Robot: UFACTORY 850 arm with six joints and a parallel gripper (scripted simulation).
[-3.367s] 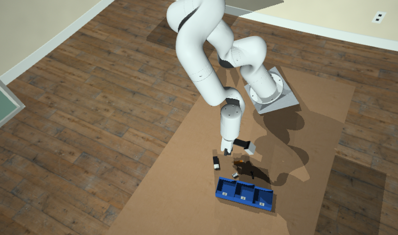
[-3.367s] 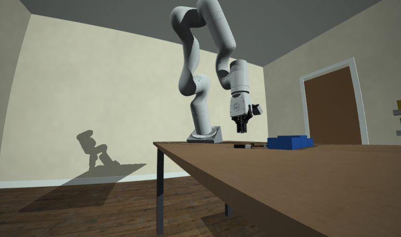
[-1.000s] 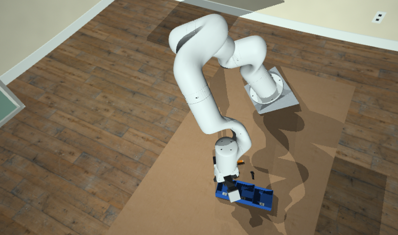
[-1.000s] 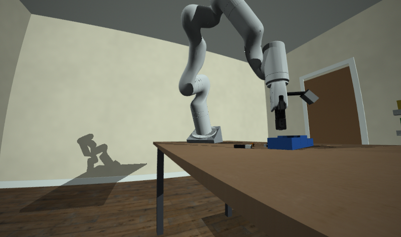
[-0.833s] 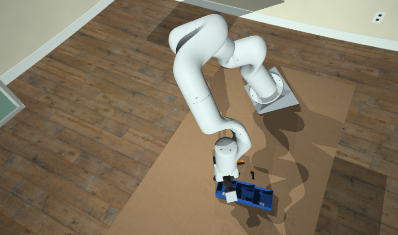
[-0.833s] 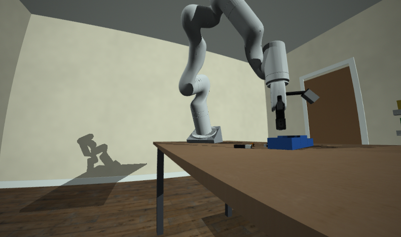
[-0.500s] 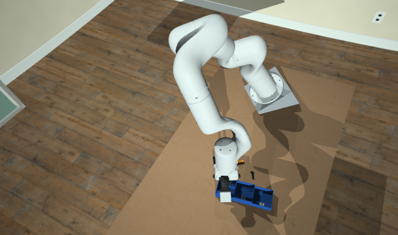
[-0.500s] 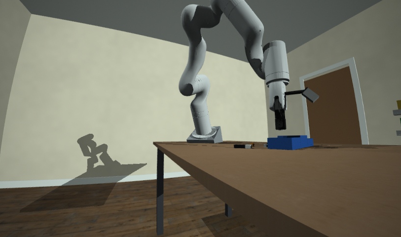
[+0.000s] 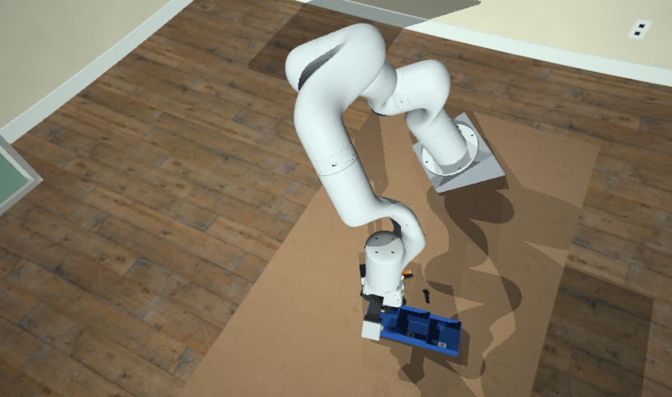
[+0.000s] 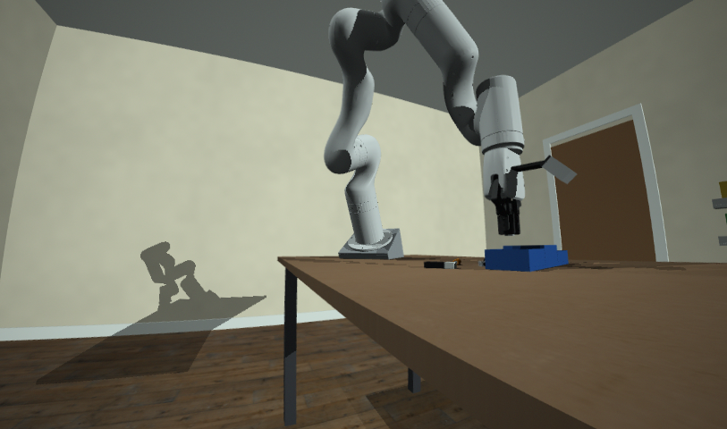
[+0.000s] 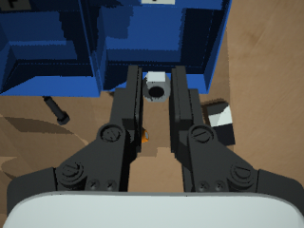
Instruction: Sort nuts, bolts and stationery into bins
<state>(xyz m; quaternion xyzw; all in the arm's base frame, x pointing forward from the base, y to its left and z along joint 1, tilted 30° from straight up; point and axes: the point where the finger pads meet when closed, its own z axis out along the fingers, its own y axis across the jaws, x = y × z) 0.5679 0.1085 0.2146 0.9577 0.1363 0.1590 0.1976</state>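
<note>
Right now my hand is 120 mm past the black bolt, 80 mm to the right of it and 80 mm above it. From my hand the other things lie so: black-and-white block (90 mm behind, 100 mm to the right, 80 mm below); blue bin (10 mm behind, 80 mm to the left, 70 mm below); nut (20 mm below).
</note>
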